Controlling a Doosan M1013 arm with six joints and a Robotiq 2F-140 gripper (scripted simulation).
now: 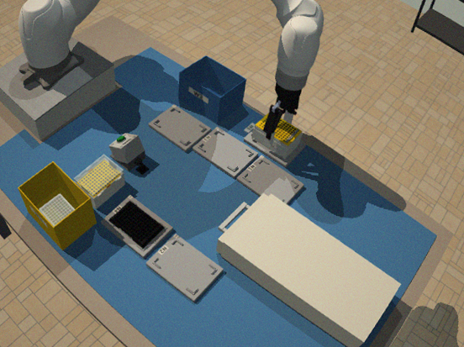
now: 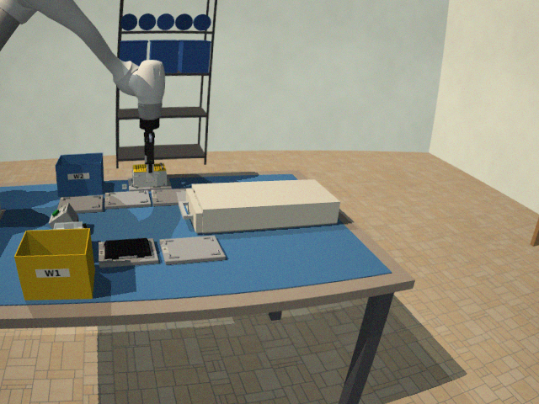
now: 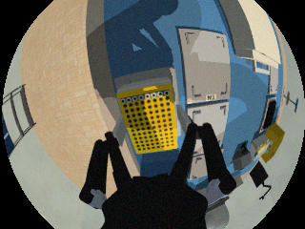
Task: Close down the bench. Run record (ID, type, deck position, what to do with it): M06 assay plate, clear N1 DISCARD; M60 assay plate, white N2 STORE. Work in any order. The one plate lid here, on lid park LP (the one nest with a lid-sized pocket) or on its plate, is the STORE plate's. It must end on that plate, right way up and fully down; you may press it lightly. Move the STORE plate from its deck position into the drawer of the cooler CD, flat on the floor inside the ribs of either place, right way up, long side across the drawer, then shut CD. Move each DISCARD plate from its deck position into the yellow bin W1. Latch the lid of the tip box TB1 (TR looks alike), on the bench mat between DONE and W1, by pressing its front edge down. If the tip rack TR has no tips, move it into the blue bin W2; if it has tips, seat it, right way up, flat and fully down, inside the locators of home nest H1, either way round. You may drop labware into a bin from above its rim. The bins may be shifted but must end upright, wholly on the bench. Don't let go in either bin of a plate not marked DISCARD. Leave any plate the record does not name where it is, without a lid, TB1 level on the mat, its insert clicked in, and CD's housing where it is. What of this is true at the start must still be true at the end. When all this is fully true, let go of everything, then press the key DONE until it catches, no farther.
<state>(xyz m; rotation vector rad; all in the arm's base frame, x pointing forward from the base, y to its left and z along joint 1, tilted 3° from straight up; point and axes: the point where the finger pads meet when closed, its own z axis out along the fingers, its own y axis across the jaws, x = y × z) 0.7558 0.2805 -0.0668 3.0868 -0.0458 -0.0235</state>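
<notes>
My hand is 1 cm past the tip rack TR. From my hand the other things lie so: blue bin W2 (27 cm behind, 2 cm below, 1 cm to the left); then cooler CD (34 cm to the right, 27 cm ahead, 3 cm below); then drawer (34 cm to the right, 22 cm ahead, 4 cm below).
</notes>
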